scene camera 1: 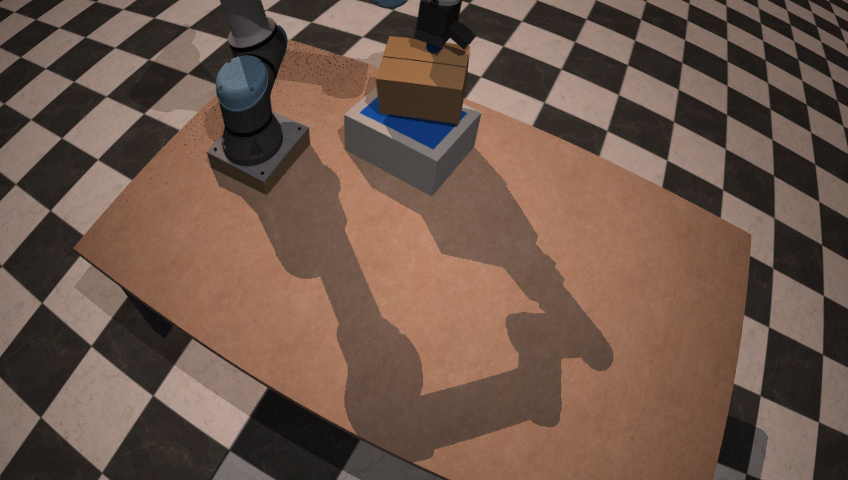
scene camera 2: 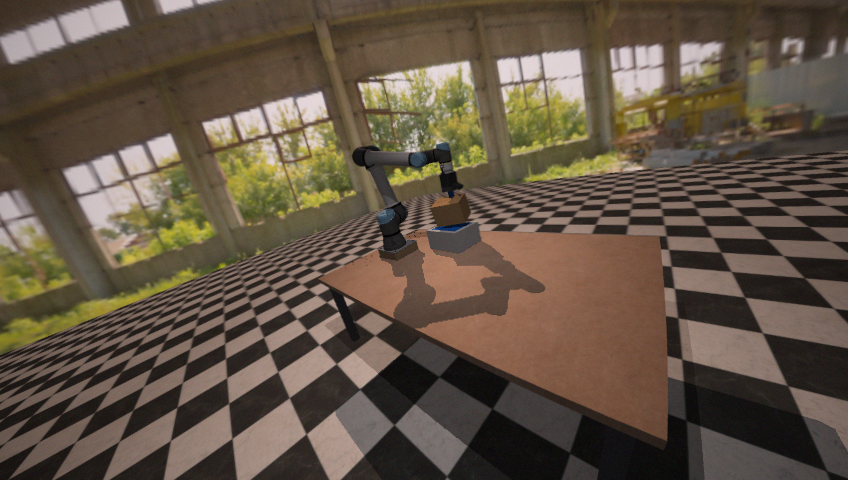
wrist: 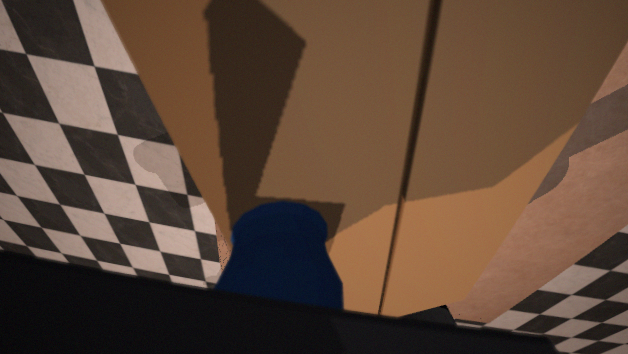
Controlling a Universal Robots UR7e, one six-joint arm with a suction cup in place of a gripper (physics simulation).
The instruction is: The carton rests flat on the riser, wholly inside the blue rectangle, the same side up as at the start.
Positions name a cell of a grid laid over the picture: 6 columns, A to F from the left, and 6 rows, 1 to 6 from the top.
Scene:
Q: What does the grey riser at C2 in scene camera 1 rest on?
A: The table.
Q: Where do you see a grey riser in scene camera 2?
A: D3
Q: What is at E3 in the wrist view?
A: A brown carton.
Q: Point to the suction cup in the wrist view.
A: C5

